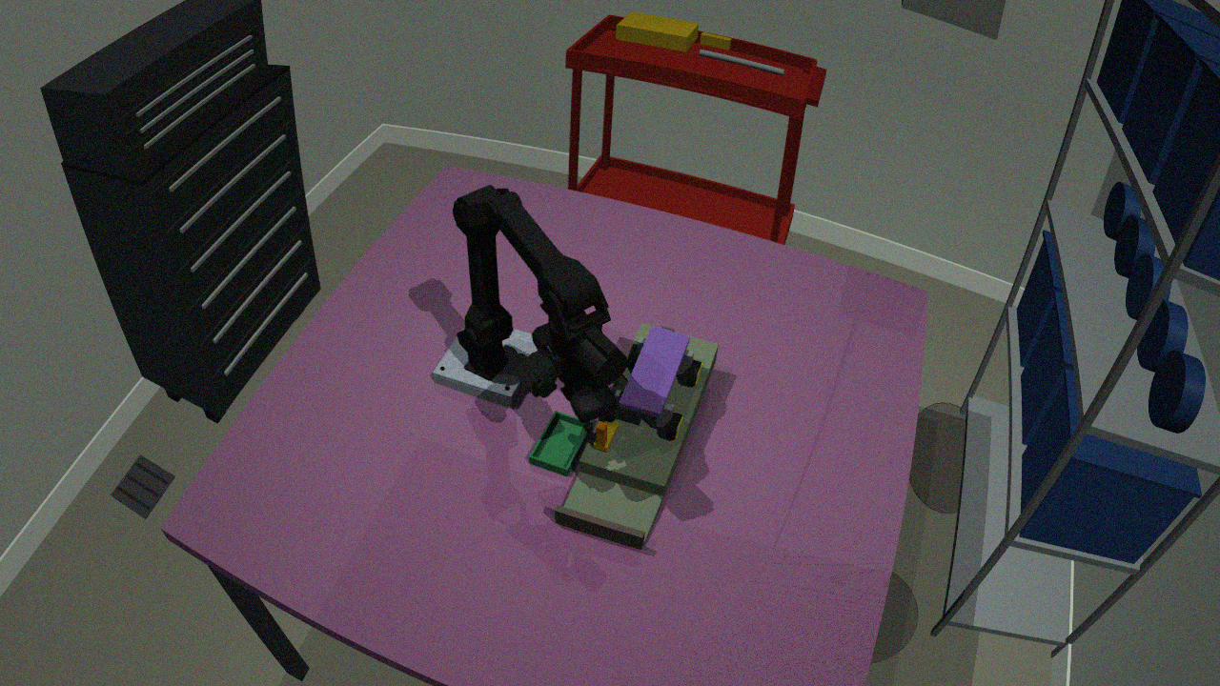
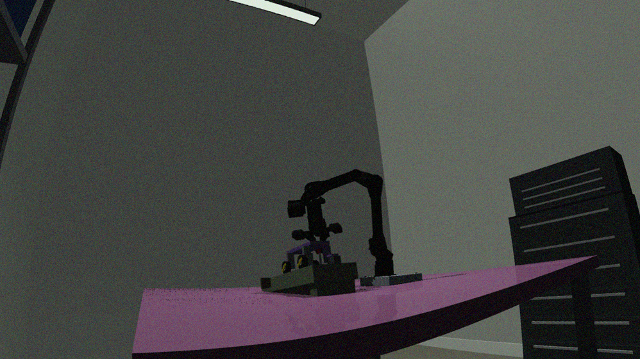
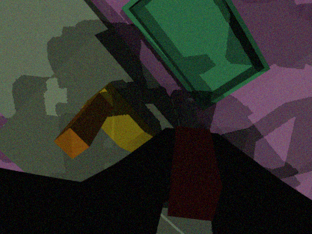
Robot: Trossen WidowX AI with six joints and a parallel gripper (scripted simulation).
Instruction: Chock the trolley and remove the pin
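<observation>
My gripper tip is right at the red-headed stop pin. Round my gripper tip: trolley (8 cm ahead, 12 cm to the left, 3 cm below); green tray (3 cm behind, 14 cm below); yellow chock (5 cm ahead, 1 cm to the left, 6 cm below).
</observation>
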